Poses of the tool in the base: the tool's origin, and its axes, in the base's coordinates. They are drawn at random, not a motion.
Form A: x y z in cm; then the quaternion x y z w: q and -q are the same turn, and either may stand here.
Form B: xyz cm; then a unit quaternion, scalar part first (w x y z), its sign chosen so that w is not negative. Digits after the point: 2 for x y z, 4 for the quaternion.
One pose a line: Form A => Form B
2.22, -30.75, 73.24, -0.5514, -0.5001, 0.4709, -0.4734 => 2.22, -30.75, 73.24, 0.4734, 0.5514, 0.5001, -0.4709
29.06, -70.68, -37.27, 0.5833, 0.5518, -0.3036, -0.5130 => 29.06, -70.68, -37.27, 0.5130, -0.5833, -0.5518, 0.3036
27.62, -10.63, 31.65, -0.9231, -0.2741, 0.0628, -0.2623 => 27.62, -10.63, 31.65, 0.2623, 0.9231, 0.2741, -0.0628
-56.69, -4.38, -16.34, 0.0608, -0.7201, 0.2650, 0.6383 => -56.69, -4.38, -16.34, 0.6383, 0.0608, -0.7201, 0.2650
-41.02, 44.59, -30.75, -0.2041, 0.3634, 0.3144, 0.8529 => -41.02, 44.59, -30.75, 0.8529, -0.2041, 0.3634, 0.3144
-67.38, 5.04, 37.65, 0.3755, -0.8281, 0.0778, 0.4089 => -67.38, 5.04, 37.65, 0.4089, 0.3755, -0.8281, 0.0778
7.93, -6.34, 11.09, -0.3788, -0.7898, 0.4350, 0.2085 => 7.93, -6.34, 11.09, 0.2085, -0.3788, -0.7898, 0.4350
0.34, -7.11, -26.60, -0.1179, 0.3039, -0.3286, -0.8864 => 0.34, -7.11, -26.60, 0.8864, 0.1179, -0.3039, 0.3286
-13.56, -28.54, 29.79, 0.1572, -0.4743, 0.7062, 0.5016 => -13.56, -28.54, 29.79, 0.5016, 0.1572, -0.4743, 0.7062
